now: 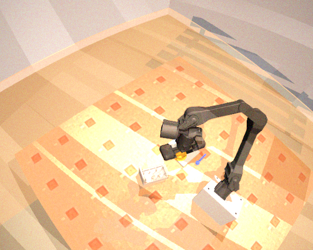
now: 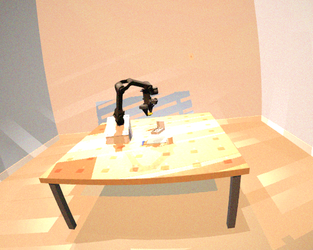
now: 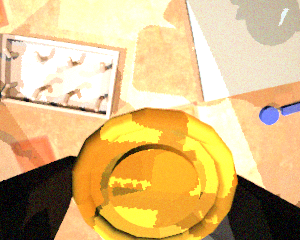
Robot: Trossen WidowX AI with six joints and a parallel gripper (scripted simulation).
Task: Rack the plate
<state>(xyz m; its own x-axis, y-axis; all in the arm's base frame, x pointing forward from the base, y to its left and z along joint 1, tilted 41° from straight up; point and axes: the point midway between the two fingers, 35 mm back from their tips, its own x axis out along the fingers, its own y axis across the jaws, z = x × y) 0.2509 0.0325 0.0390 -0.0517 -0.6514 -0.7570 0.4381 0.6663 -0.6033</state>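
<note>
Now: the dish rack 160 mm below my gripper tip, 90 mm to the left of it and 50 mm ahead of it. The rest, counted from my gripper tip: yellow plate 10 mm above.
</note>
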